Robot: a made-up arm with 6 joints. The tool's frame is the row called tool. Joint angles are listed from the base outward.
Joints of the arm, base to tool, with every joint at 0 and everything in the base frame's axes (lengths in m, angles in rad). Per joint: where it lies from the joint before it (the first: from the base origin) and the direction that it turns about. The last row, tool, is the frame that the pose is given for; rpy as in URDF.
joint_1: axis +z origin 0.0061 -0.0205 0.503
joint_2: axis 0 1 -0.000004 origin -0.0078 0.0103 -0.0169
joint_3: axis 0 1 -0.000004 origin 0.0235 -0.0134 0.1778
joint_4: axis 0 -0.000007 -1 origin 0.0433 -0.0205 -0.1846
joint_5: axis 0 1 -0.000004 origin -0.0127 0.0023 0.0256
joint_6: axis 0 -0.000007 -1 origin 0.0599 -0.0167 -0.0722
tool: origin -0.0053 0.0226 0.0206 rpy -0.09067 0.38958 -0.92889
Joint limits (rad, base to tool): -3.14..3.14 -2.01..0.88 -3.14..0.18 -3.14..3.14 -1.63..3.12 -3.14..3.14
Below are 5 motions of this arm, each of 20 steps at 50 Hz.
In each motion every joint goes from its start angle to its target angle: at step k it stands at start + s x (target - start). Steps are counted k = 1, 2, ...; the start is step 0. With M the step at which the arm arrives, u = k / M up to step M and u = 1 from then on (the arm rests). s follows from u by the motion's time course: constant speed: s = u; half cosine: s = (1 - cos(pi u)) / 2; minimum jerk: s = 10 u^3 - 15 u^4 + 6 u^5.
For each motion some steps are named. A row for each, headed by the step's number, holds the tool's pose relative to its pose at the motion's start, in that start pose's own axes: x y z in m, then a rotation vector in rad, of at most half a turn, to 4 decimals.
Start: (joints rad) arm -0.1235 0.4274 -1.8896 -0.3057 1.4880 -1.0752
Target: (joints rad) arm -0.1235 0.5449 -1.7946 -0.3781 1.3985 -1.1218
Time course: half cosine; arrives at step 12
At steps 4, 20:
4: 0.0084 0.0028 -0.0090 -0.0224 0.0281 0.0256
20: 0.0308 0.0124 -0.0375 -0.0876 0.1102 0.1110

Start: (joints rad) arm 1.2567 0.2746 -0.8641 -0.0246 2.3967 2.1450
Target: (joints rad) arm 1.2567 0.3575 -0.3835 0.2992 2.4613 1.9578
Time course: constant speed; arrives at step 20
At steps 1, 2, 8, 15, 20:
1: -0.0009 -0.0014 -0.0054 -0.0201 -0.0318 0.0123
2: -0.0015 -0.0028 -0.0107 -0.0406 -0.0634 0.0241
8: -0.0016 -0.0118 -0.0418 -0.1724 -0.2489 0.0847
15: 0.0058 -0.0233 -0.0750 -0.3438 -0.4544 0.1321
20: 0.0153 -0.0319 -0.0957 -0.4766 -0.5924 0.1495

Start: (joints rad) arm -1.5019 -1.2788 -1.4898 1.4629 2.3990 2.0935
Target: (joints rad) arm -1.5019 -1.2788 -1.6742 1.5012 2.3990 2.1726
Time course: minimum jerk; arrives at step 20
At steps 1, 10, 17, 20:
1: 0.0000 0.0000 0.0000 0.0001 0.0000 0.0001
10: 0.0006 -0.0174 -0.0018 0.0372 -0.0014 0.0550
17: 0.0026 -0.0336 -0.0042 0.0723 -0.0024 0.1071
20: 0.0027 -0.0345 -0.0044 0.0743 -0.0024 0.1100

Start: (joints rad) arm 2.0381 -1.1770 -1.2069 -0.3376 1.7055 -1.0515
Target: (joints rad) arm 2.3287 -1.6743 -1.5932 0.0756 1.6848 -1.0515
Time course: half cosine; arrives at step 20
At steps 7, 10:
7: -0.0346 -0.0070 0.0166 0.1339 -0.2745 0.0323
10: -0.0679 -0.0154 0.0233 0.2463 -0.5037 0.0700

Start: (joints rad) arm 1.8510 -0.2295 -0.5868 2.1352 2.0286 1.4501
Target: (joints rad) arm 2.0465 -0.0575 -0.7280 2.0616 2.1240 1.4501
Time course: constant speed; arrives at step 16
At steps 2, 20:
2: 0.0012 0.0042 -0.0036 0.0045 -0.0280 -0.0256
20: 0.0146 0.0352 -0.0263 0.0338 -0.2215 -0.2090

